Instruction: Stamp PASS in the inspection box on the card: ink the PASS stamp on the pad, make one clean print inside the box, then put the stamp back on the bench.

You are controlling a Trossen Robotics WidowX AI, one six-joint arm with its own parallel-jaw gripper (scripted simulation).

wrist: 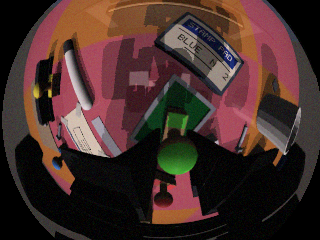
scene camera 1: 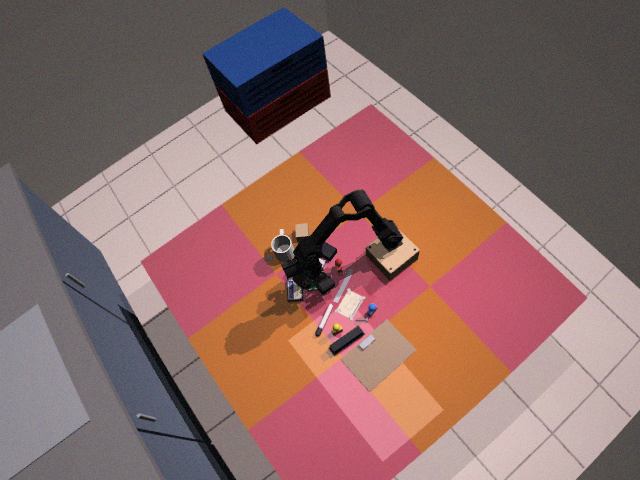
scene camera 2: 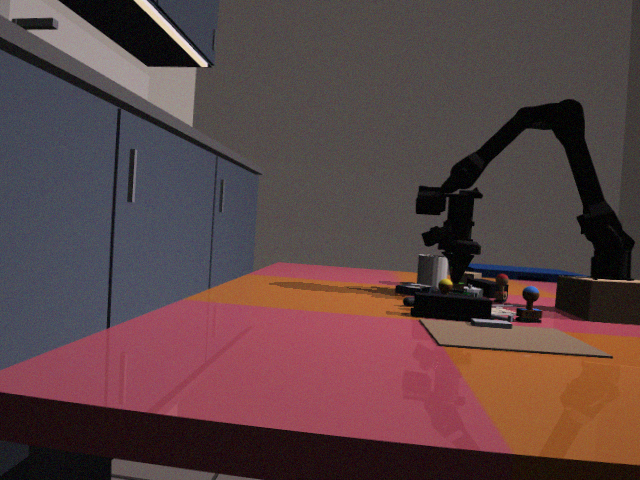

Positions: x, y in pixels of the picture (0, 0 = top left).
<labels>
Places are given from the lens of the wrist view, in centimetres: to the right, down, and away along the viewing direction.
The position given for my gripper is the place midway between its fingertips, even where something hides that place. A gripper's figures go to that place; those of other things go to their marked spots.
my gripper (wrist: 173, 133): 1, 1, 10
green-knobbed stamp (wrist: 177, 154): 1, 2, 6
</labels>
